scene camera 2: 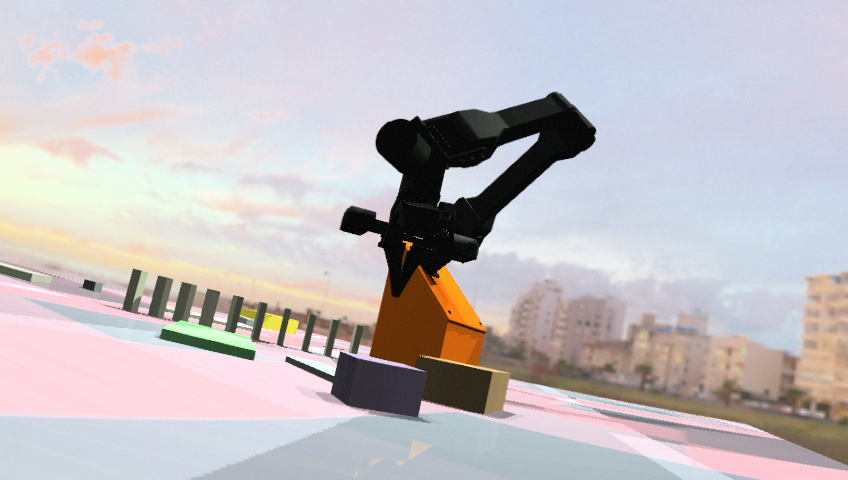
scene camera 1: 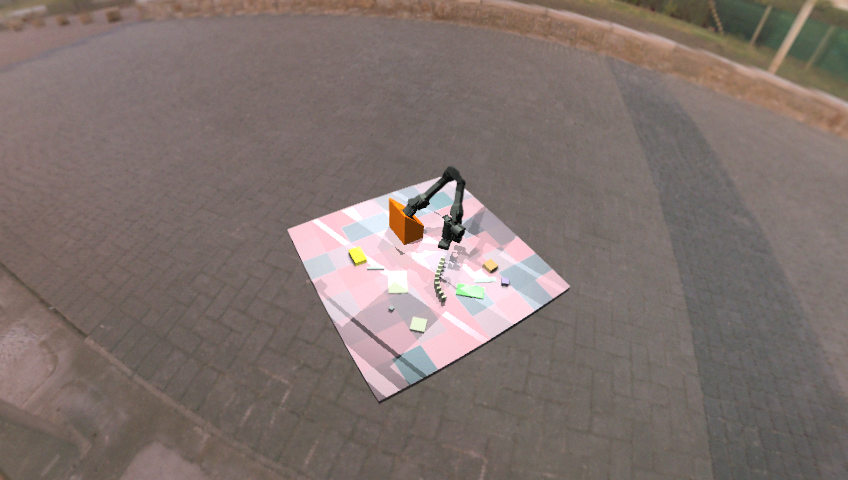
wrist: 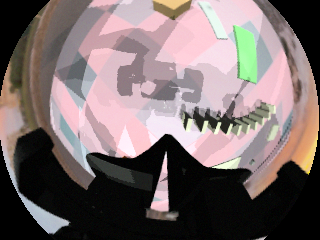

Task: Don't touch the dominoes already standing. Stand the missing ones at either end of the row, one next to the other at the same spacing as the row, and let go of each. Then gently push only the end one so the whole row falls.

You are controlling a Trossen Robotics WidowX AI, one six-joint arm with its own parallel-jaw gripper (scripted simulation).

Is my gripper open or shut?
Shut.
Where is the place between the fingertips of my gripper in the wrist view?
At 167, 137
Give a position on a tan block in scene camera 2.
At 480, 390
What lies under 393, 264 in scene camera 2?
My gripper.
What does my gripper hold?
Nothing.
